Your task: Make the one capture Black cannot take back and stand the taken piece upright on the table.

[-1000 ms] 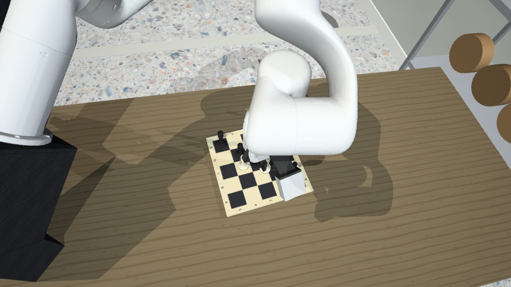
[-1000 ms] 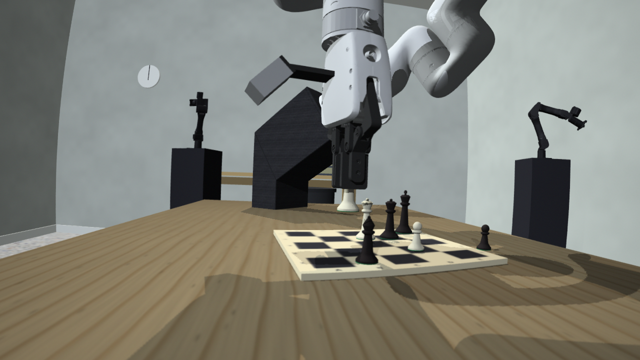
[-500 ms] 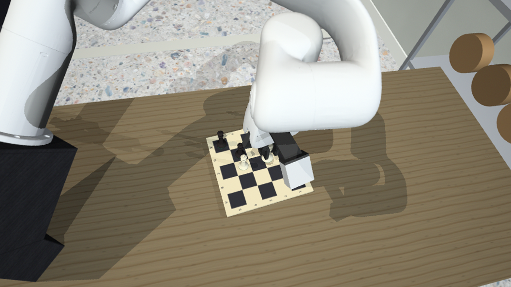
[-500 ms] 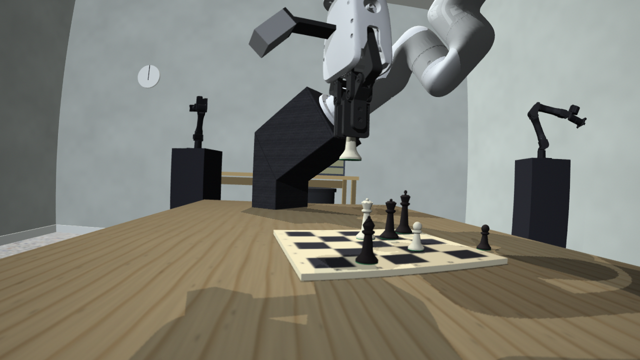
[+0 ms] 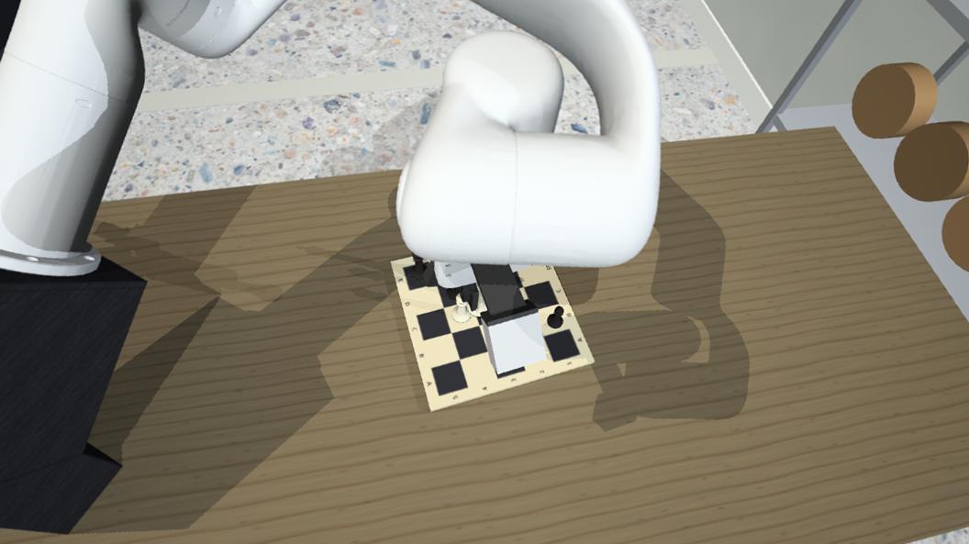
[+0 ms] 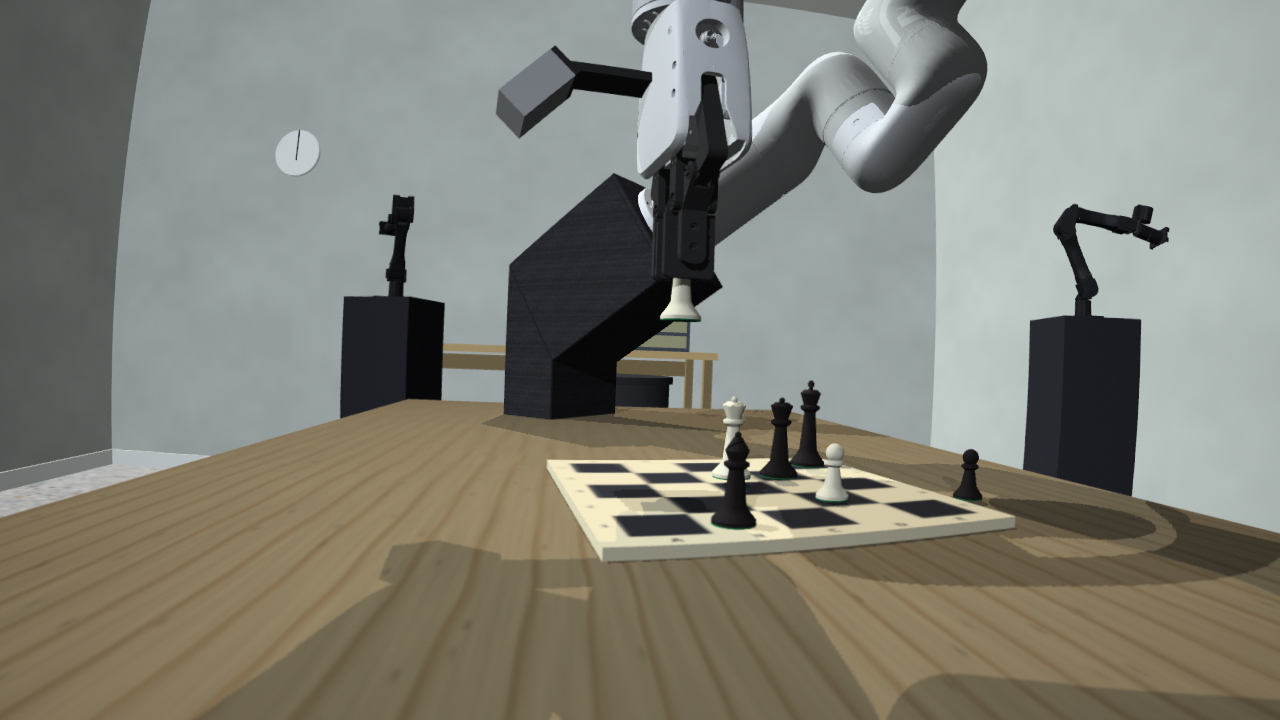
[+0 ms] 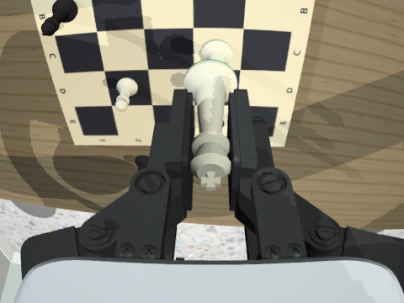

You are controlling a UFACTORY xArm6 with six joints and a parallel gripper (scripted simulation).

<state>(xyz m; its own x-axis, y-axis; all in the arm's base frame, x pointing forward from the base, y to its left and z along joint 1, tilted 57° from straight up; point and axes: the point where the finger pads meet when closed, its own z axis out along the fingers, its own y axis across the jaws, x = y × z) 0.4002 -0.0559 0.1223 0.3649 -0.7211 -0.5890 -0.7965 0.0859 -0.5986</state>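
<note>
Now: the white queen 20 mm behind my hand, 30 mm to the left of it and 120 mm below it. The rest, counted from my hand: white king: 10 mm below; black queen: 30 mm behind, 70 mm to the left, 120 mm below; chessboard: 10 mm ahead, 50 mm to the left, 150 mm below.
</note>
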